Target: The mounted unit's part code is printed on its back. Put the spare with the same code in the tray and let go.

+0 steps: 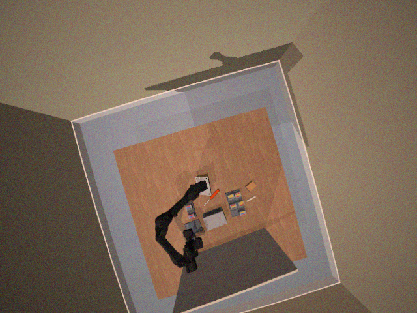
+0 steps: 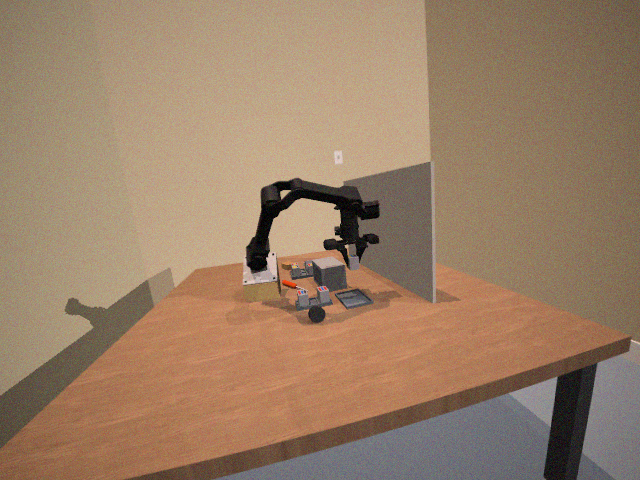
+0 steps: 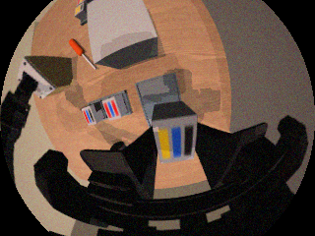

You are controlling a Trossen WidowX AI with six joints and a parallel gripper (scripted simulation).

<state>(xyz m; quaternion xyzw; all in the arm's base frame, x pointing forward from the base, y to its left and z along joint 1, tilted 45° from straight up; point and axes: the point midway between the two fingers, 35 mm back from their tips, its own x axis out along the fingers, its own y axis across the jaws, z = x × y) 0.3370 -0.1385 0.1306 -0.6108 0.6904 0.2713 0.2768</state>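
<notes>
My gripper tip is now 120 mm above the flat grey tray and 10 mm past it. From my gripper tip the other things lie so: grey mounted unit 200 mm to the left, 80 mm below, 50 mm behind; then rack 150 mm behind, 120 mm below, 20 mm to the left; then grey panel 210 mm to the left, 200 mm ahead, 100 mm above.
</notes>
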